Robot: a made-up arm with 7 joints.
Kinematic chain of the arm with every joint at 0, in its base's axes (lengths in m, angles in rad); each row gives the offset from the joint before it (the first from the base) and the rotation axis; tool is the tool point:
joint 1: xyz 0 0.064 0 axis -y
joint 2: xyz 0 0.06 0 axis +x
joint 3: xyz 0 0 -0.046 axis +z
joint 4: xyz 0 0 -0.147 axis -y
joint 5: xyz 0 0 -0.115 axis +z
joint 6: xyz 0 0 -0.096 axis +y
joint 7: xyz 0 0 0 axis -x
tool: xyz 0 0 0
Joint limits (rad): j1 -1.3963..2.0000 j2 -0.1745..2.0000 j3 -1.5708..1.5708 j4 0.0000..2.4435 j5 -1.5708..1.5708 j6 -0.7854..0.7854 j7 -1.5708..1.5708
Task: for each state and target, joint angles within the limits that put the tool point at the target. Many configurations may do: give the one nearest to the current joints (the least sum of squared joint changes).
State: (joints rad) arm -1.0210 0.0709 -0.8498 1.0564 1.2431 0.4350 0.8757
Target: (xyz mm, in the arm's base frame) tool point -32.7 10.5 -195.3
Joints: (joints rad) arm -0.9909 0.1483 -0.7373 1.9438 1.2431 0.4350 0.8757
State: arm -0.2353 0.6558 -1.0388 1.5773 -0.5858 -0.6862 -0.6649
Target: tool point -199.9 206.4 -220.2
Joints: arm -0.8312 1.0069 -1.4361 1.4047 -0.5858 -0.6862 -0.6649
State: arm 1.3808 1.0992 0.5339 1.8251 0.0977 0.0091 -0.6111
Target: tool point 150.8 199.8 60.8
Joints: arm 0.4973 0.7345 0.2651 2.2254 0.0977 0.0091 -0.6111
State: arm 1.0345 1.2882 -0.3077 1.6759 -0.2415 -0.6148 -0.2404
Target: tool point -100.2 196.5 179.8
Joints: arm 1.5355 1.9198 0.4038 2.0034 -0.2415 -0.6148 -0.2404
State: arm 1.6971 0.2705 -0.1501 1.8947 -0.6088 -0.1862 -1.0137
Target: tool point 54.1 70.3 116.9
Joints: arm 1.5024 0.2445 -0.4839 2.4416 -0.6088 -0.1862 -1.0137
